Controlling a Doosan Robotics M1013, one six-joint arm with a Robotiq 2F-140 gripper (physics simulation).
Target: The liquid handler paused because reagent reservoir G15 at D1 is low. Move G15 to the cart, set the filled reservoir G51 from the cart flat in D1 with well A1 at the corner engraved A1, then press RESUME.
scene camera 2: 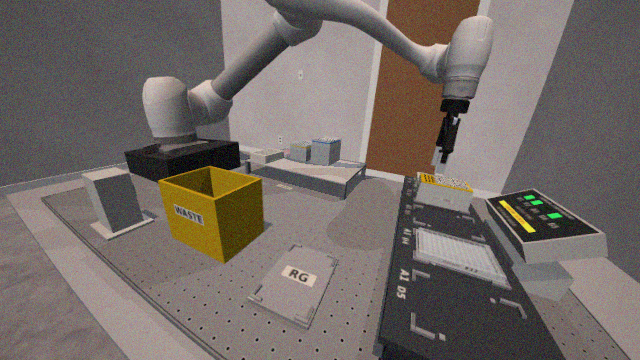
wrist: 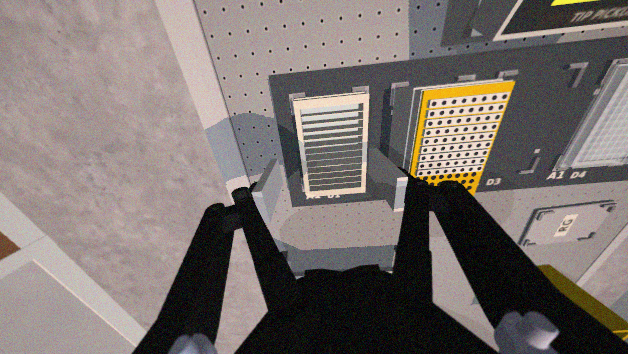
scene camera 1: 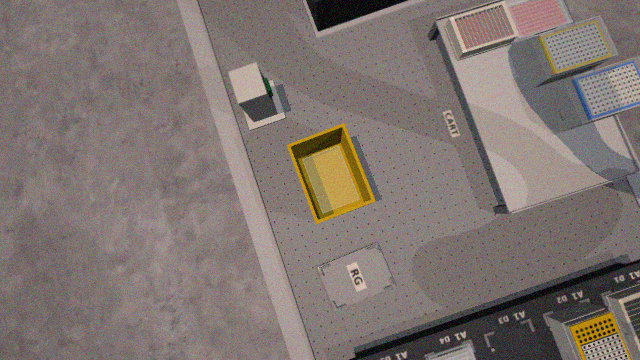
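Pixels of known places: gripper, fingertip midpoint: (scene camera 2: 436,169) (wrist: 324,166); arm's base at its link origin: (scene camera 2: 179,147).
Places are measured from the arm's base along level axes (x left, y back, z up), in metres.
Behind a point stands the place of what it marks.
Reservoir G15 (wrist: 335,145) {y -0.985, x 0.281, z -0.027 m} (scene camera 1: 632,312) {y -0.957, x 0.267, z -0.011 m}, cream-framed with nearly colourless troughs, sits in D1 on the dark deck (wrist: 380,197) {y -0.892, x 0.208, z -0.034 m}. My gripper (wrist: 324,166) {y -0.978, x 0.300, z 0.026 m} (scene camera 2: 440,161) {y -0.978, x 0.300, z 0.026 m} is open and empty, above D1; its finger pads stand at either side of the reservoir's near end in the wrist view, higher than it. A cream-framed reservoir with pink troughs (scene camera 1: 484,30) {y -0.335, x 0.192, z -0.006 m} (scene camera 2: 267,157) {y -0.369, x 0.144, z -0.011 m}, matching G51, lies at the end of the cart (scene camera 1: 495,145) {y -0.573, x 0.142, z -0.034 m} (scene camera 2: 305,172) {y -0.553, x 0.138, z -0.034 m}; its label is not readable. The control panel (scene camera 2: 545,215) {y -1.145, x 0.020, z 0.040 m} (wrist: 565,22) {y -1.093, x 0.087, z 0.013 m} shows green lights and a yellow bar; RESUME is not legible.
An orange tip rack (scene camera 1: 595,332) {y -0.950, x 0.161, z 0.026 m} (scene camera 2: 445,190) {y -0.989, x 0.121, z 0.015 m} (wrist: 460,140) {y -0.999, x 0.161, z 0.031 m} stands beside D1. A clear plate (scene camera 2: 457,255) {y -0.995, x -0.104, z -0.020 m} (wrist: 600,120) {y -0.997, x -0.047, z -0.019 m} is at D4. The cart also bears a pink plate (scene camera 1: 540,19) {y -0.340, x 0.327, z -0.021 m}, a yellow-rimmed rack (scene camera 1: 576,46) {y -0.438, x 0.322, z 0.037 m} and a blue-rimmed rack (scene camera 1: 611,90) {y -0.545, x 0.318, z 0.070 m}. A yellow waste bin (scene camera 1: 320,217) {y -0.610, x -0.256, z -0.088 m} (scene camera 2: 215,220) {y -0.616, x -0.264, z 0.002 m} stands near RG.
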